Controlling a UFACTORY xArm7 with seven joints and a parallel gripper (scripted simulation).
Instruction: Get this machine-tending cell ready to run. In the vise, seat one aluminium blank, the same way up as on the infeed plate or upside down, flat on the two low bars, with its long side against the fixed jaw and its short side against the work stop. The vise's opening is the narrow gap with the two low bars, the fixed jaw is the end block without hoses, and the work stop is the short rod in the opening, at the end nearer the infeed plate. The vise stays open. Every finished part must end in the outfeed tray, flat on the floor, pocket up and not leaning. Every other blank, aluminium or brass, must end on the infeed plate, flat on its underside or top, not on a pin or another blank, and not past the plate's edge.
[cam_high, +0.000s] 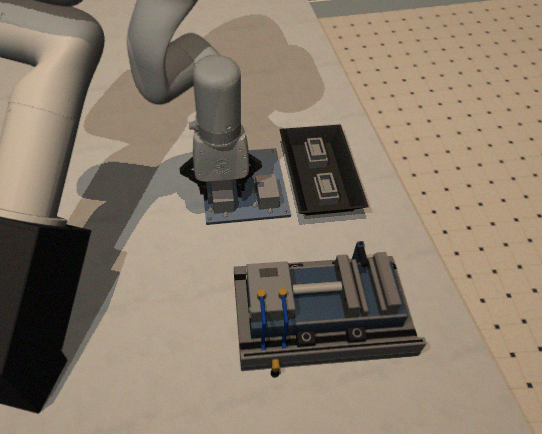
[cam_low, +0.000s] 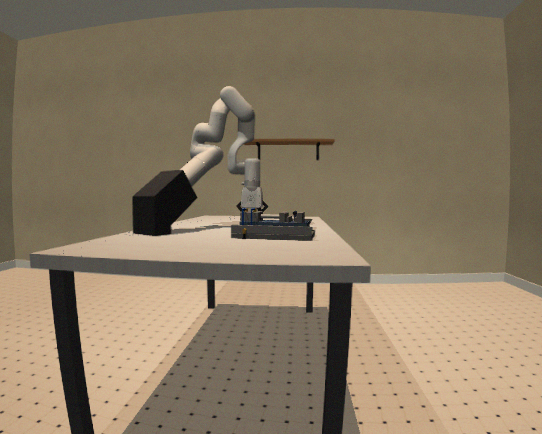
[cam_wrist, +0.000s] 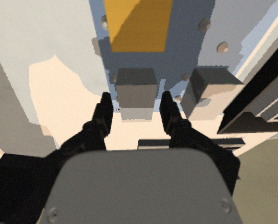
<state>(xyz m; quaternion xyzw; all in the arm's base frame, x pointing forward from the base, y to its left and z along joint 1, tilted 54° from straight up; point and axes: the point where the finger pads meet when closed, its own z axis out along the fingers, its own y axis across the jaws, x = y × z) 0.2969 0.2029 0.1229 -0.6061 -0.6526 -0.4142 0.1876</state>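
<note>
The brass blank is 2 cm behind my hand, 9 cm to the left of it and 2 cm below it. The rest, counted from my hand: hosed end block 11 cm ahead, 24 cm to the right, 3 cm above.
</note>
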